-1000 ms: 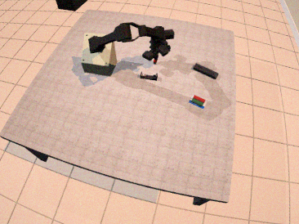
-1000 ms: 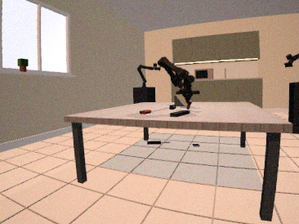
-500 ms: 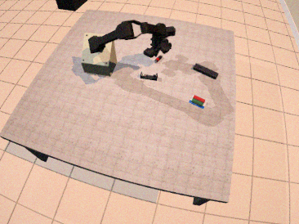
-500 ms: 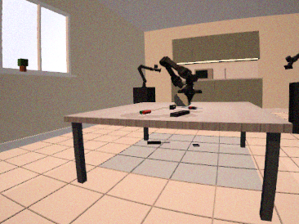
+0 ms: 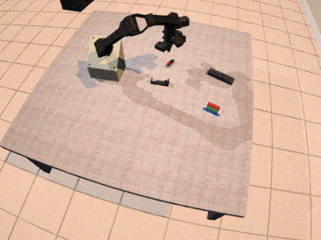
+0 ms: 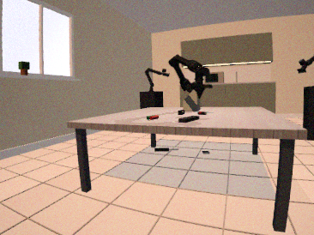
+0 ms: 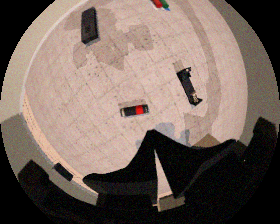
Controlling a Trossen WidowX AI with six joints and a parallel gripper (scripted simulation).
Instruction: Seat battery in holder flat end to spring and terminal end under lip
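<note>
Right now the battery is 2 cm to the left of my gripper tip and 11 cm below it.
</note>
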